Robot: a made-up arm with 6 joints. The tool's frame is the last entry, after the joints.
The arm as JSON. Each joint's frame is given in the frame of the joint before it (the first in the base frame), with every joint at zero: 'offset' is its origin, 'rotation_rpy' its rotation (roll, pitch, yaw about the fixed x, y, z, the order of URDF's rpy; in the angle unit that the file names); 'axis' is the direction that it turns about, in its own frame. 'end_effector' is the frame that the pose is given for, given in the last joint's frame.
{
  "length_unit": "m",
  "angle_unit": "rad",
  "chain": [
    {
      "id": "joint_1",
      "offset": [
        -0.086,
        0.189,
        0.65
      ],
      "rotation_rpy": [
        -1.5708,
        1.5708,
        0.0
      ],
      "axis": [
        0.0,
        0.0,
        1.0
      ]
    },
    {
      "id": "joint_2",
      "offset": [
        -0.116,
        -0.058,
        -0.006
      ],
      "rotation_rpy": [
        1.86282,
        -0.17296,
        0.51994
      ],
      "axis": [
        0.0,
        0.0,
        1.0
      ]
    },
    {
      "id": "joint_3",
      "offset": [
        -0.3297,
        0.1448,
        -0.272
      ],
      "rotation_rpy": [
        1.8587,
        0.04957,
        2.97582
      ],
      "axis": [
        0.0,
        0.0,
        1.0
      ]
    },
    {
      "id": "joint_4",
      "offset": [
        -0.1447,
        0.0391,
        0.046
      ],
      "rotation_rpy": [
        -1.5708,
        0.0,
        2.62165
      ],
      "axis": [
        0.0,
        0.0,
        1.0
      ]
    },
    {
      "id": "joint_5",
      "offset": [
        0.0,
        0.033,
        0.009
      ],
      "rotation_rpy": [
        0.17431,
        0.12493,
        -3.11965
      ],
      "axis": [
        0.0,
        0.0,
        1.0
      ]
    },
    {
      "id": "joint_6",
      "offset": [
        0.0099,
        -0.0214,
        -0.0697
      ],
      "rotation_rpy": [
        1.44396,
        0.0,
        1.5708
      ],
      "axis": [
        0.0,
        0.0,
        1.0
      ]
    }
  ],
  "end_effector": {
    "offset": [
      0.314,
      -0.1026,
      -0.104
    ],
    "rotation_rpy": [
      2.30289,
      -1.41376,
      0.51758
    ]
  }
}
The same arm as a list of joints. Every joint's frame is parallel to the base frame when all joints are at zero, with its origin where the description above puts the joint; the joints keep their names.
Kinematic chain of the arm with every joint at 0, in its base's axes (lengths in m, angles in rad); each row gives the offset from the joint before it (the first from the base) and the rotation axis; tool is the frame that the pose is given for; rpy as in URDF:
joint_1: xyz -0.086 0.189 0.65 axis +y
joint_2: xyz 0.058 -0.006 0.116 axis 0.80649 -0.283597 -0.518794
joint_3: xyz -0.01 0.157 0.423 axis +y
joint_4: xyz -0.038 0.046 -0.145 axis -x
joint_5: xyz -0.009 -0.033 0 axis -0.97717 -0.170695 0.126496
joint_6: xyz 0.073 -0.009 0.001 axis +z
tool: xyz 0.047 0.327 -0.104 rpy 2.3029 -1.4137 2.2613

